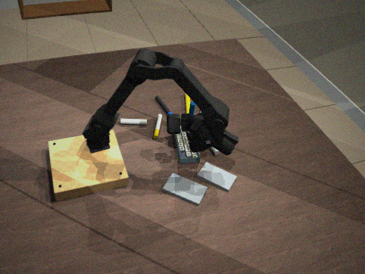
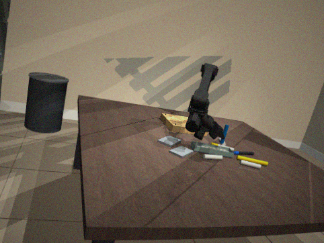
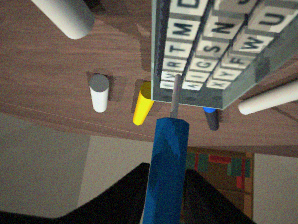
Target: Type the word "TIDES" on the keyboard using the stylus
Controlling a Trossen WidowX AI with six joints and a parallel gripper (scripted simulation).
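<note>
Right now my gripper tip is 15 cm to the right of the blue-capped black pen, 8 cm above it and 1 cm past it. Round my gripper tip: blue stylus: 1 cm below; grey stylus tip: 5 cm below.
</note>
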